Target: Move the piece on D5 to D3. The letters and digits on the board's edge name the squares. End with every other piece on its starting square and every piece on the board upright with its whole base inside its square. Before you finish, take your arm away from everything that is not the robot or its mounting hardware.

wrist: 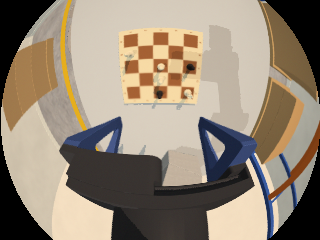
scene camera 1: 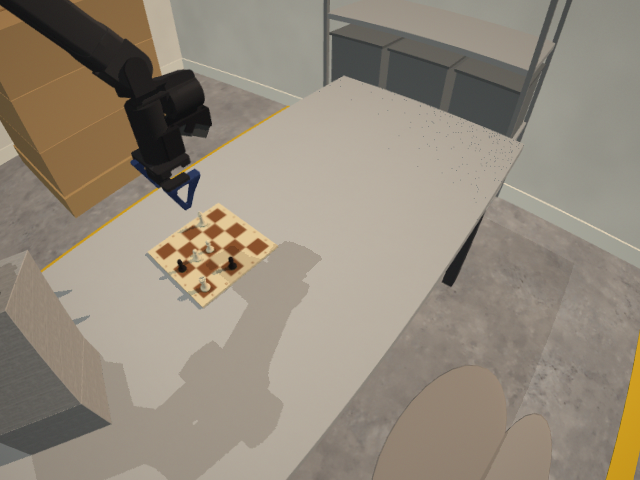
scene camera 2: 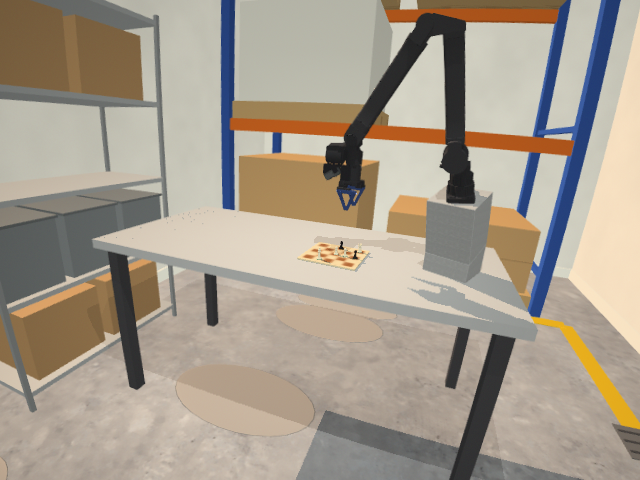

Labels:
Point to a chessboard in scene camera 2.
327,250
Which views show the chessboard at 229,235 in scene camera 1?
The wrist view, scene camera 1 and scene camera 2: all of them.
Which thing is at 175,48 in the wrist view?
A chessboard.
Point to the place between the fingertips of my gripper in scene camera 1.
174,197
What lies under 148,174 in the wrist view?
My gripper.

